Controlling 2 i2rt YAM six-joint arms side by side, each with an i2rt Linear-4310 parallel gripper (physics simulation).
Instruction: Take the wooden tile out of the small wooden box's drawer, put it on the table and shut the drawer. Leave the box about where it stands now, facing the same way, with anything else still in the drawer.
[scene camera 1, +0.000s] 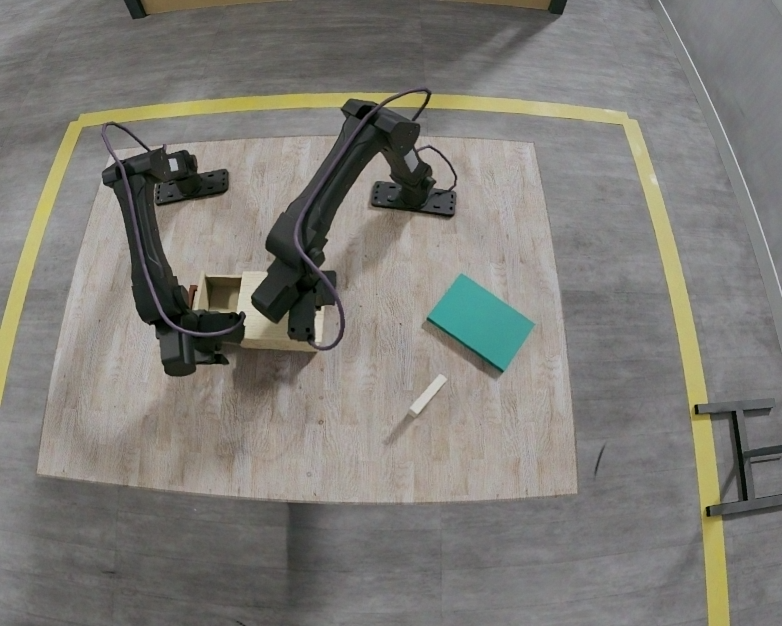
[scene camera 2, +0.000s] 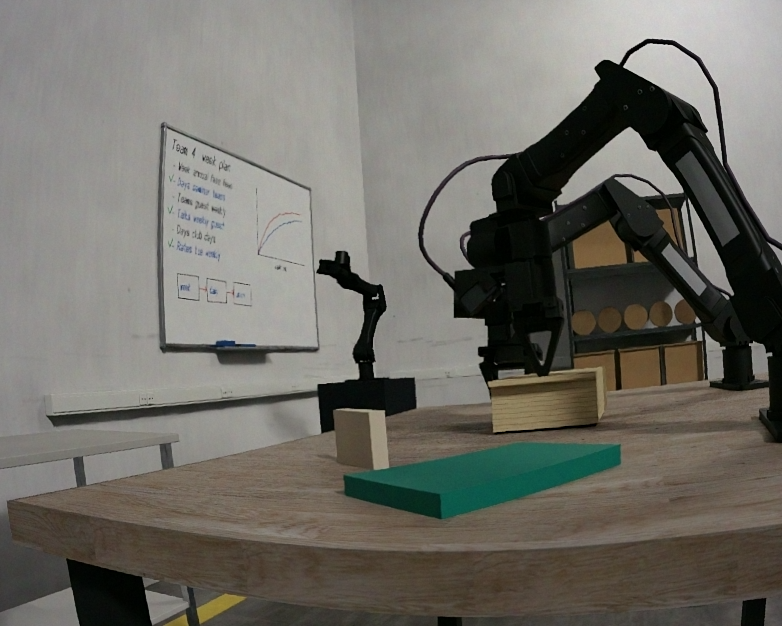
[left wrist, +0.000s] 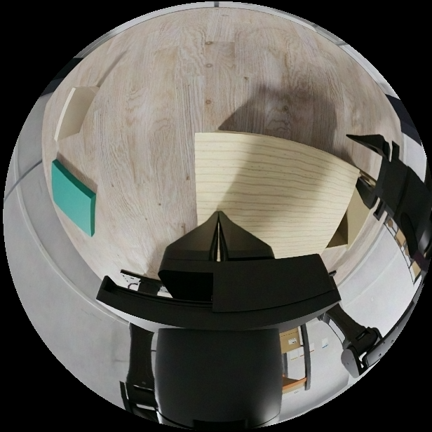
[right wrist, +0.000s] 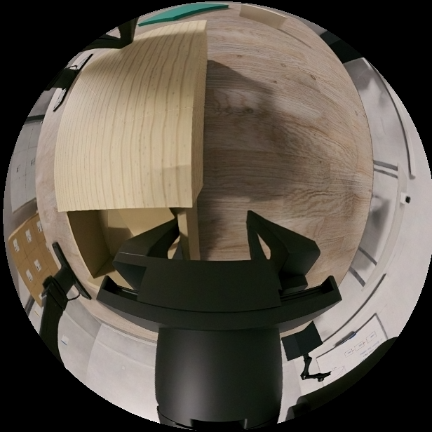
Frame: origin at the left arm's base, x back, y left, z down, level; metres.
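Where they show: left gripper, fingertip midpoint: (scene camera 2: 543, 376); right gripper, fingertip midpoint: (scene camera 1: 228, 352); left arm's base, link origin: (scene camera 1: 414, 199); right arm's base, link origin: (scene camera 1: 191, 187) (scene camera 2: 738, 386).
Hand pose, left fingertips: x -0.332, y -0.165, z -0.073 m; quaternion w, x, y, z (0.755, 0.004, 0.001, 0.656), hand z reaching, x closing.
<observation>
Things, the pixels of their top centre, and the offset from my left fingertips. "pt": a spot on its surface instead.
- small wooden box, top centre: (scene camera 2: 550, 374) (scene camera 1: 280, 305) dx -0.007, dy -0.070, dz +0.000 m
- cream block, top centre: (scene camera 2: 357, 410) (scene camera 1: 428, 393) dx -0.138, dy +0.246, dz +0.013 m
- flat green slab, top centre: (scene camera 2: 488, 463) (scene camera 1: 482, 320) dx +0.042, dy +0.345, dz +0.055 m
- red-brown piece, surface spot: (scene camera 1: 192, 295) pt dx -0.001, dy -0.283, dz +0.032 m
The small wooden box (scene camera 1: 270, 334) (scene camera 2: 544, 404) (left wrist: 280, 185) (right wrist: 130, 125) stands on the table. Its drawer (scene camera 1: 202, 293) (right wrist: 87, 240) is open toward the left in scene camera 1. I cannot clearly make out the wooden tile against the drawer's interior in the right wrist view; my gripper hides part of the drawer. My right gripper (right wrist: 218, 215) (left wrist: 344, 150) is open and low, one finger on the drawer's inner side of a side wall, the other outside over the table. My left gripper (left wrist: 218, 216) (scene camera 2: 541, 372) is shut and empty, its tips at the box top; contact is unclear.
A cream block (scene camera 1: 427, 394) (scene camera 2: 361, 437) (left wrist: 75, 112) stands on edge on the table. A flat green slab (scene camera 1: 481, 321) (scene camera 2: 482, 479) (left wrist: 73, 197) lies near it. My left arm reaches over the box in scene camera 1. A red-brown piece (scene camera 1: 192, 295) shows at the drawer's outer end.
</observation>
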